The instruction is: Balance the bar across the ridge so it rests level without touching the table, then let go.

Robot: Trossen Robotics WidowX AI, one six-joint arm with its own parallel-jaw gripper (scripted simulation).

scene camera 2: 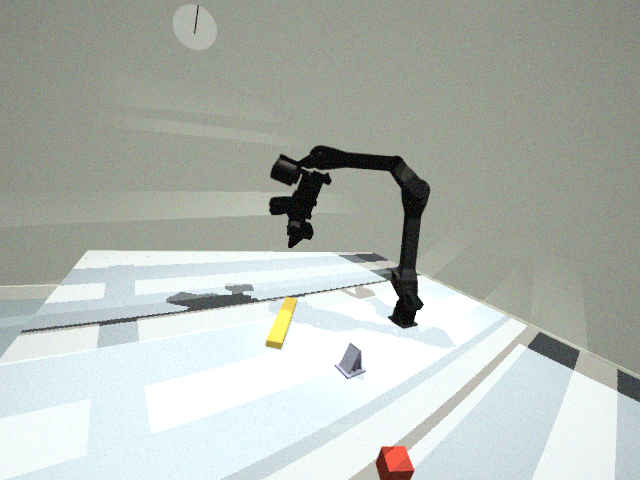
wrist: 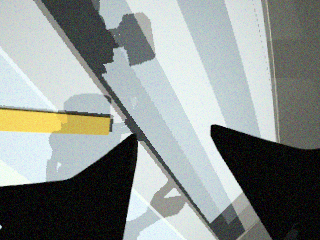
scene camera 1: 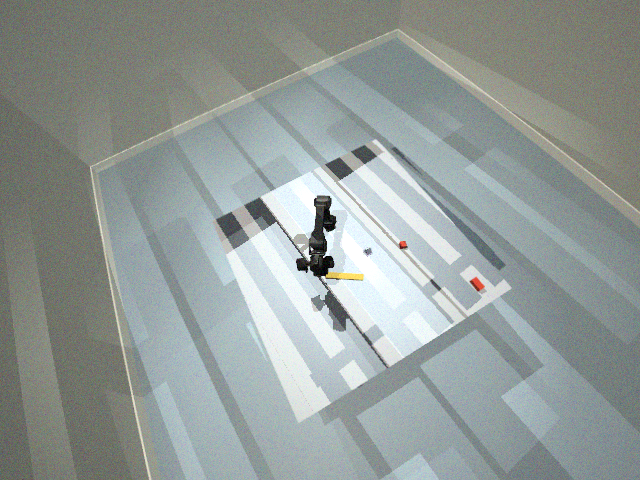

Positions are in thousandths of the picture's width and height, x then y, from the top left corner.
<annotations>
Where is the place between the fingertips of the gripper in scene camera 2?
452,503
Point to a yellow bar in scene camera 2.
434,697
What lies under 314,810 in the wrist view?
The gripper.
</annotations>
